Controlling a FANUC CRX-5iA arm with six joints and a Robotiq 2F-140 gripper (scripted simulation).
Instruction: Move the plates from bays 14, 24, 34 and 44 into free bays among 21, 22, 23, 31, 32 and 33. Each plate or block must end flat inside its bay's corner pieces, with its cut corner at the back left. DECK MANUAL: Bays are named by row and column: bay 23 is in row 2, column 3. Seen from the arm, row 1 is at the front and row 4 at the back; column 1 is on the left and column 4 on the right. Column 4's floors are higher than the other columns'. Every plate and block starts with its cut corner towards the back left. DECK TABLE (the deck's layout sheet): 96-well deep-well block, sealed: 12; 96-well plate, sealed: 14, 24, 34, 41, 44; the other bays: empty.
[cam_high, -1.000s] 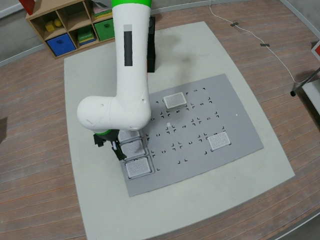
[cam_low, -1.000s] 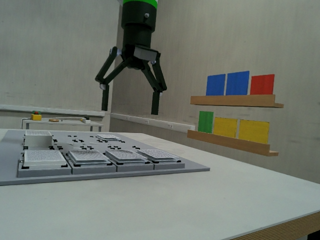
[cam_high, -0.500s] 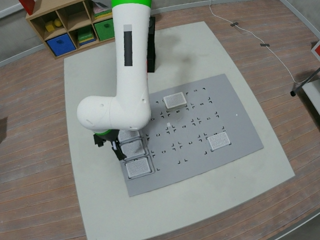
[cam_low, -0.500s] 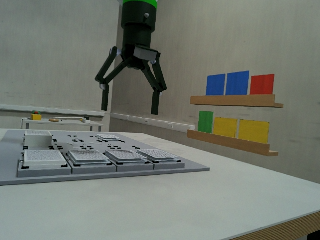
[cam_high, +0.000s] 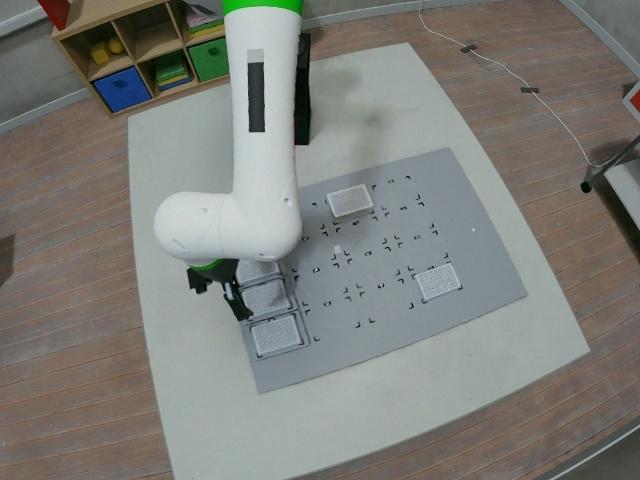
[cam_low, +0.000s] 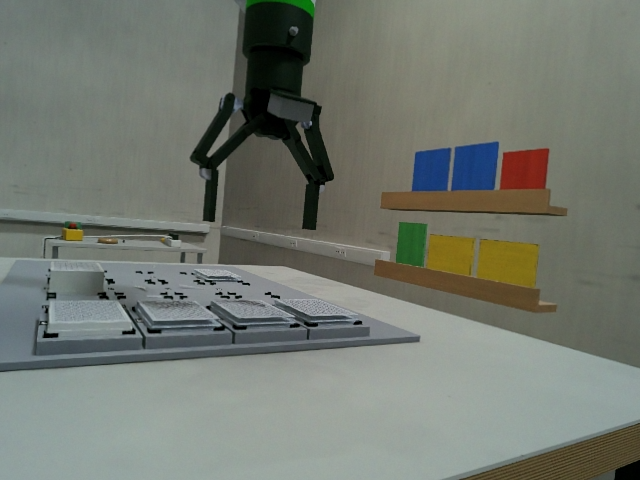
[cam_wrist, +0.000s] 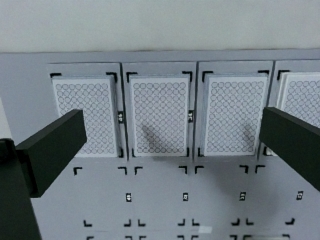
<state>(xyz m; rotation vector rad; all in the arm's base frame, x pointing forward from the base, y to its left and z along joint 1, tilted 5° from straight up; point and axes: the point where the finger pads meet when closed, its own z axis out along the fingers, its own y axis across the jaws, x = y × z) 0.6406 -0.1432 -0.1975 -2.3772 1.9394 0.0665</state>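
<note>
Right now my hand is 540 mm to the right of the sealed plate, 150 mm above it and 10 mm short of it. Also, from my hand: sealed deep-well block: 320 mm to the left, 270 mm behind, 140 mm below.
</note>
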